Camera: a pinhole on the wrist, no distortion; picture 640 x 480 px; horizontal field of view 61.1 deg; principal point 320.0 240.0 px. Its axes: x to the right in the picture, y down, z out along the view. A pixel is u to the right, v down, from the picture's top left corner.
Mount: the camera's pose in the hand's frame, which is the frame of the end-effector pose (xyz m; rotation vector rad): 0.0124 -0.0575 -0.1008 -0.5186 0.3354 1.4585
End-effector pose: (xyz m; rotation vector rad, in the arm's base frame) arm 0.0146 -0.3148 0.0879 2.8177 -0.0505 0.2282
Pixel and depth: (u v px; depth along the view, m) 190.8 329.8 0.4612
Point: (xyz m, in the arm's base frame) -0.0555 -0.5071 -0.2181
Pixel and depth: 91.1 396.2 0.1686
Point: -0.0303 -0.3101 0.0020
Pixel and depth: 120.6 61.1 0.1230
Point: 0.0577 -0.2940 0.0539
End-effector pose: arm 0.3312 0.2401 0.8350 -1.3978 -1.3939 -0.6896
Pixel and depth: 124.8 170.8 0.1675
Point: 0.2941 0.3092 0.8264
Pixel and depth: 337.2 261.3 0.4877
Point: 0.4500 0.5304 0.6349
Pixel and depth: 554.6 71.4 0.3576
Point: 0.5614 0.4469 0.8191
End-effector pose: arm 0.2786 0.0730 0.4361 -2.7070 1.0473 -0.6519
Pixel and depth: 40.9 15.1 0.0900
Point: 0.3351 0.0861 0.4602
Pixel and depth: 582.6 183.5 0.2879
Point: 0.2045 -0.1026 0.3150
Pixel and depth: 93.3 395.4 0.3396
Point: 0.3039 0.1572 0.1712
